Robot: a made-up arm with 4 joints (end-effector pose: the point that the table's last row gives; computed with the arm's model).
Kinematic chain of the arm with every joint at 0, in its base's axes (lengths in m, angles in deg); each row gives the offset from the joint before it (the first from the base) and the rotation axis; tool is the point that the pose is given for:
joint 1: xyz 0 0 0.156 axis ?
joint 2: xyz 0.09 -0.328 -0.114 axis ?
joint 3: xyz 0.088 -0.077 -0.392 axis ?
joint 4: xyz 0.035 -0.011 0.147 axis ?
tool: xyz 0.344 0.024 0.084
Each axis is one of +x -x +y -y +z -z.
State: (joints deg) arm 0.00 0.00 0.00 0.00
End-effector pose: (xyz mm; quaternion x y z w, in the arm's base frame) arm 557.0 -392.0 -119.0 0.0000 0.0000 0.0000 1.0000
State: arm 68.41 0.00 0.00 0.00
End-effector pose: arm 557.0 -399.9 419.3 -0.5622 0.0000 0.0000 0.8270
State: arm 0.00 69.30 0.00 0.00
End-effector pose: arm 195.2 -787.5 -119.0 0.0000 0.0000 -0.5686 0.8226
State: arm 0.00 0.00 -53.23 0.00
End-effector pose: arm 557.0 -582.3 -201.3 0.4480 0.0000 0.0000 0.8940
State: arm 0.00 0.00 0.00 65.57
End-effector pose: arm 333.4 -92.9 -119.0 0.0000 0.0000 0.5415 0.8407
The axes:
joint 1: -x
joint 2: -z
joint 3: -x
joint 4: +z

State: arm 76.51 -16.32 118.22 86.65
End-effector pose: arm 213.1 -960.0 259.5 0.7488 -0.6368 -0.0094 0.1833
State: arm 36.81 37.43 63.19 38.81
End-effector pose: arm 528.3 -659.6 -101.2 -0.6600 0.3101 -0.0924 0.6780
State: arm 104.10 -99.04 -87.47 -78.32
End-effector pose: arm 374.9 -797.7 422.1 -0.5507 0.5275 -0.4651 0.4497
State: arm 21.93 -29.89 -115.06 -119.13
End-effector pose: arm 144.1 -770.1 -500.5 0.1485 0.7265 -0.5249 0.4180
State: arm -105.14 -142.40 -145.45 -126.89
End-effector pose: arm 116.8 940.7 -2.4 -0.1742 0.3811 0.5638 0.7117
